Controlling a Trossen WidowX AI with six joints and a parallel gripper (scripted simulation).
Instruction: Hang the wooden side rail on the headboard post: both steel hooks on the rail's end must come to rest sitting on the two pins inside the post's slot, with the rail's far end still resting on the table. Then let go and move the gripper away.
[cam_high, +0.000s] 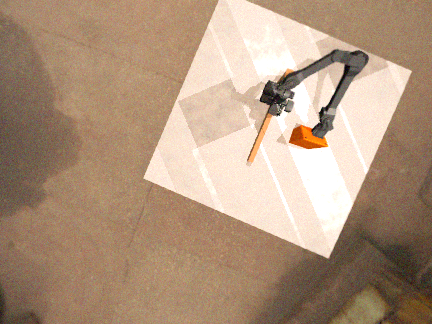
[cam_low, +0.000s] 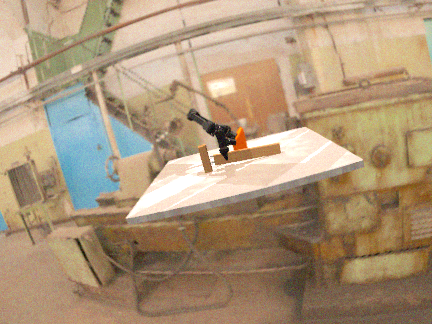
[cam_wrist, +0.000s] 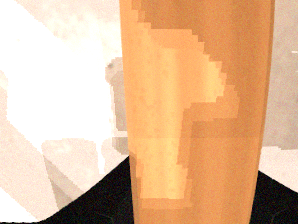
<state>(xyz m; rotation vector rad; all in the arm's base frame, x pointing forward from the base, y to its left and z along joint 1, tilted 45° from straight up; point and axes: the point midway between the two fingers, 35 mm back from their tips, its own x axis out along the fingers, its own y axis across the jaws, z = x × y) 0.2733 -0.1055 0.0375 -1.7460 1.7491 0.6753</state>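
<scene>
The headboard post is 140 mm to the right of my gripper tip, 40 mm above it and 10 mm behind it.
</scene>
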